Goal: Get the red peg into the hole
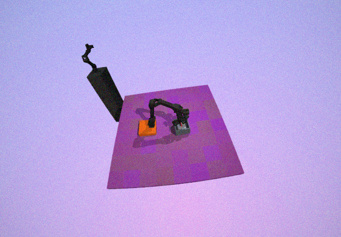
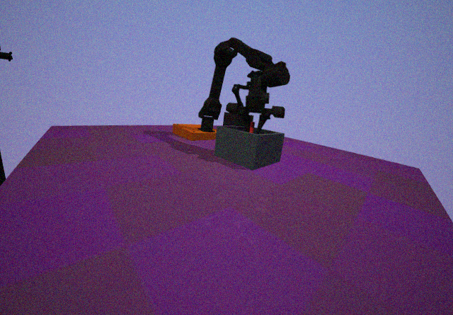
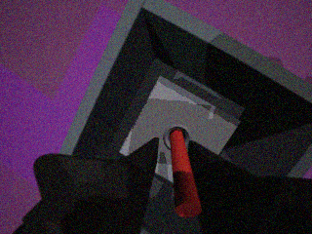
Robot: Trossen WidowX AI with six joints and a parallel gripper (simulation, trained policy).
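Right now the red peg is 1 cm behind my gripper tip and 1 cm above it. The rest, counted from my gripper tip: grey box (5 cm below).
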